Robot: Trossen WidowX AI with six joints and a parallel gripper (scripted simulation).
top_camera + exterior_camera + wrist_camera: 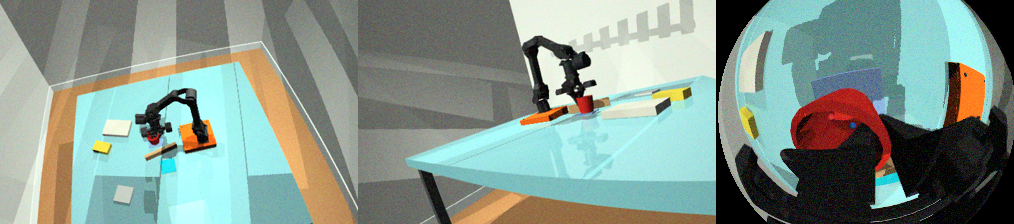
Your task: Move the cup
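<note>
Now: the pale blue pad 40 mm below my gripper tip and 30 mm ahead of it. From my gripper tip the other things lie so: red cup (30 mm ahead); yellow block (380 mm ahead, 20 mm below); wooden bar (90 mm to the left, 20 mm below).
</note>
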